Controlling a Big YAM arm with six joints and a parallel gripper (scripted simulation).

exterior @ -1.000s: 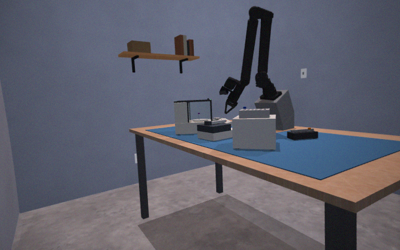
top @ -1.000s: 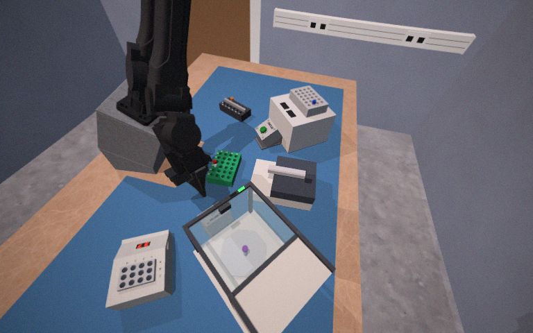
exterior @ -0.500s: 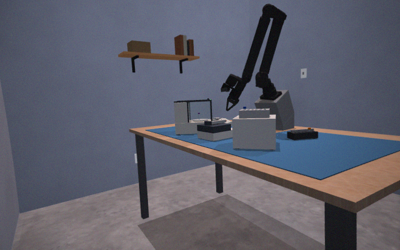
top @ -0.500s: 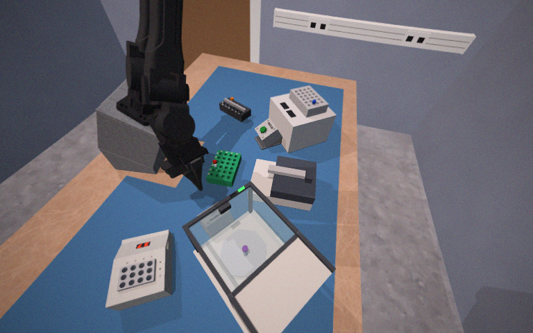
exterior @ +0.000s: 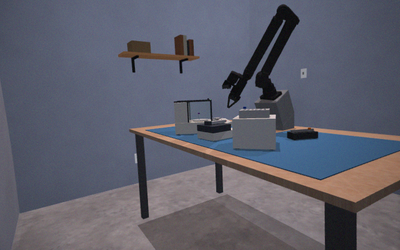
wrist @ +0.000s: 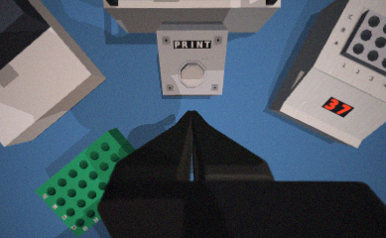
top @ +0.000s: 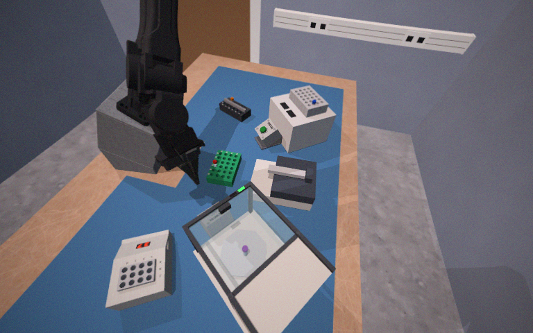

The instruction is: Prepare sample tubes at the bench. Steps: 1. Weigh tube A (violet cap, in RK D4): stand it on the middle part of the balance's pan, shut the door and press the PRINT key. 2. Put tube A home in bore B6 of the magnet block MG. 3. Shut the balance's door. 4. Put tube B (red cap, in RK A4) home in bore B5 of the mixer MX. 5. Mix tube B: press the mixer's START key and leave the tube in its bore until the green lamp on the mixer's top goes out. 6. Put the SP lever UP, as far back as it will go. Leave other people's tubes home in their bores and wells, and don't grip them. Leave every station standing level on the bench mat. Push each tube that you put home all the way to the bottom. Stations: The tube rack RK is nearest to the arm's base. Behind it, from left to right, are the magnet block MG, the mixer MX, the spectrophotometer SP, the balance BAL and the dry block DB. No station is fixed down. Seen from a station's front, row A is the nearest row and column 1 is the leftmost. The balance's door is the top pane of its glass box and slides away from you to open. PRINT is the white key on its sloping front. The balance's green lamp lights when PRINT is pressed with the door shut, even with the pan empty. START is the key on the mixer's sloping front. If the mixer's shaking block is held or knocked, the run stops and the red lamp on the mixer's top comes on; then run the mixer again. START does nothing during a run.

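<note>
Right now the balance door is 140 mm ahead of my hand, 80 mm to the right of it and 50 mm above it. From my hand the other things lie so: dry block DB 190 mm to the right, 130 mm below, 60 mm behind; then green rack RK 160 mm to the left, 140 mm below, 10 mm behind; then white print key 90 mm below, 40 mm ahead, 20 mm to the right.
</note>
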